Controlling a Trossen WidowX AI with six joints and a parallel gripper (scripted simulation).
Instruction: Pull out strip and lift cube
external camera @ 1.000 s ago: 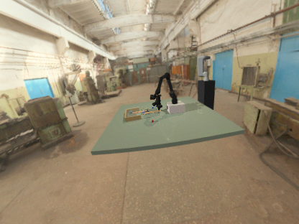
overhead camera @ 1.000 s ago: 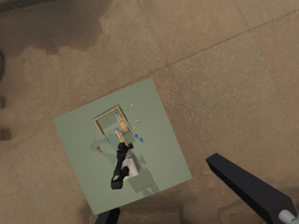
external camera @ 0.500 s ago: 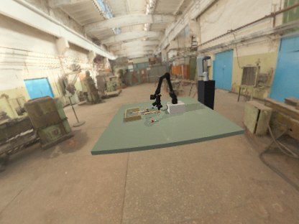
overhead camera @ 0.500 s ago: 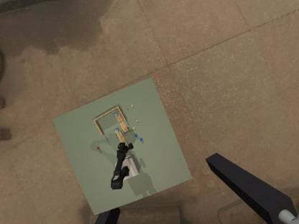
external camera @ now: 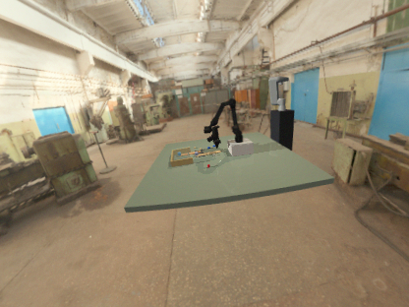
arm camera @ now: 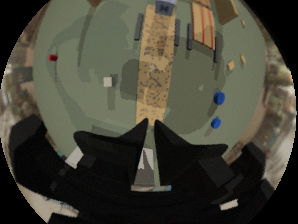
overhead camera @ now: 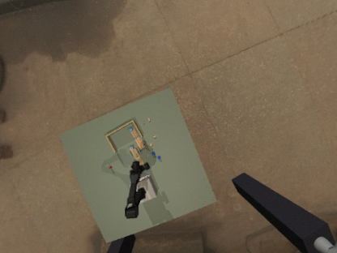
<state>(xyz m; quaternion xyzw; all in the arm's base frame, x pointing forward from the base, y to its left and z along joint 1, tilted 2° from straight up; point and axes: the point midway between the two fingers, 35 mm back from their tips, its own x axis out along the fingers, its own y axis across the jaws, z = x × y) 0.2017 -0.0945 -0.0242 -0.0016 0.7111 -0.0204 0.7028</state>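
Right now my gripper tip is 210 mm short of the white labelled cube and 20 mm above it.
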